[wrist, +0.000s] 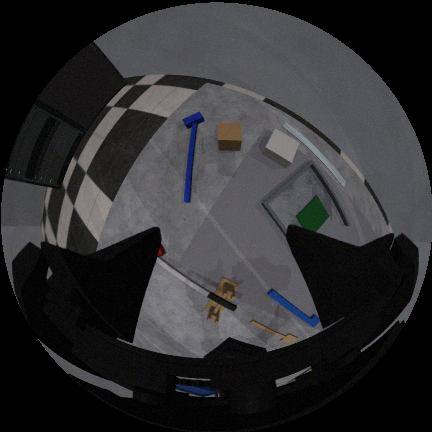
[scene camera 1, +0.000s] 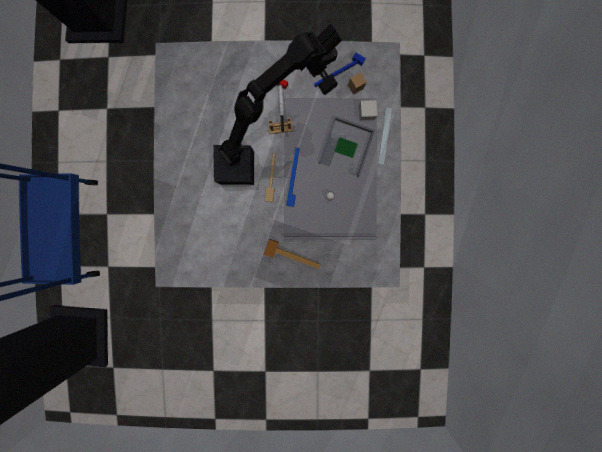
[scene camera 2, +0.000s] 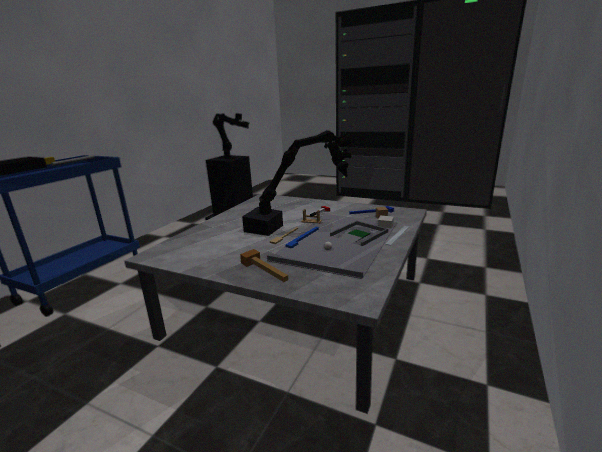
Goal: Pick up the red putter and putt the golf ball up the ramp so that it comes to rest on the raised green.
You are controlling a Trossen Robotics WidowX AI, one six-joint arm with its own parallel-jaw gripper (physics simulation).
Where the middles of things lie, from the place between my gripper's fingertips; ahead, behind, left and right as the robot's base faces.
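Scene:
White block (wrist: 280,147): from my hand, 260 mm ahead, 10 mm to the right, 270 mm below.

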